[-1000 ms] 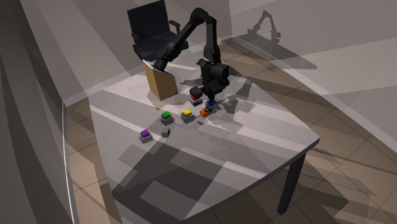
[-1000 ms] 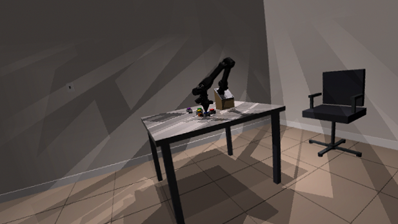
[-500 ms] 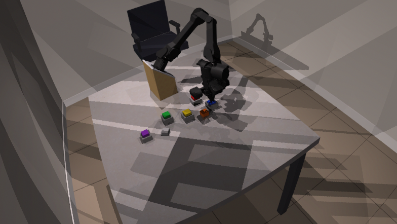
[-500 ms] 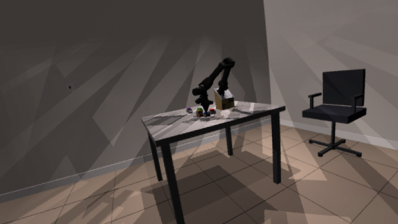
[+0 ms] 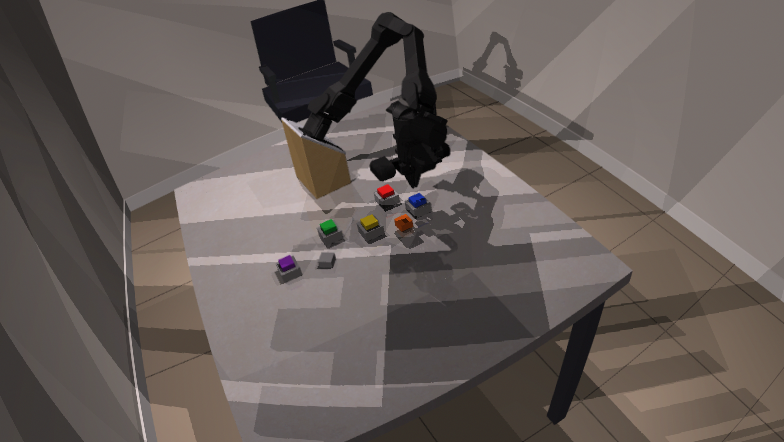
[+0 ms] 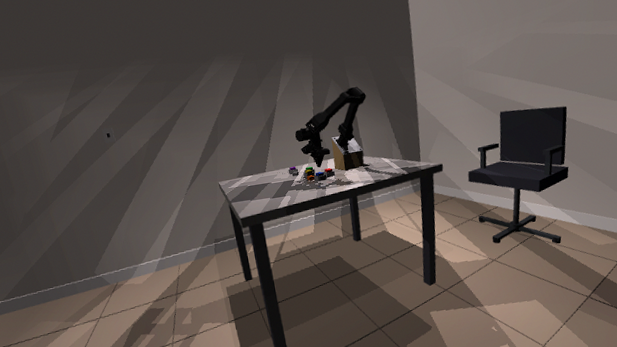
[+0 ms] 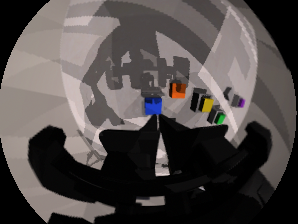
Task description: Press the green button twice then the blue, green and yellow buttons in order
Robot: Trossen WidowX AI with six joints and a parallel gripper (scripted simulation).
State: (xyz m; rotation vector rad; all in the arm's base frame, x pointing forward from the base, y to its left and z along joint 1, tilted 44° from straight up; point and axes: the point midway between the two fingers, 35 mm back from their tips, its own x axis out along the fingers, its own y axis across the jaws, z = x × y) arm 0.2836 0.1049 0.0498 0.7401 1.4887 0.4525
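My gripper tip is 4 cm above the blue button. Round my gripper tip: orange block 6 cm to the right, 6 cm below, 2 cm ahead; red button 8 cm behind, 4 cm below, 3 cm to the right; yellow button 13 cm to the right, 4 cm below, 1 cm behind.
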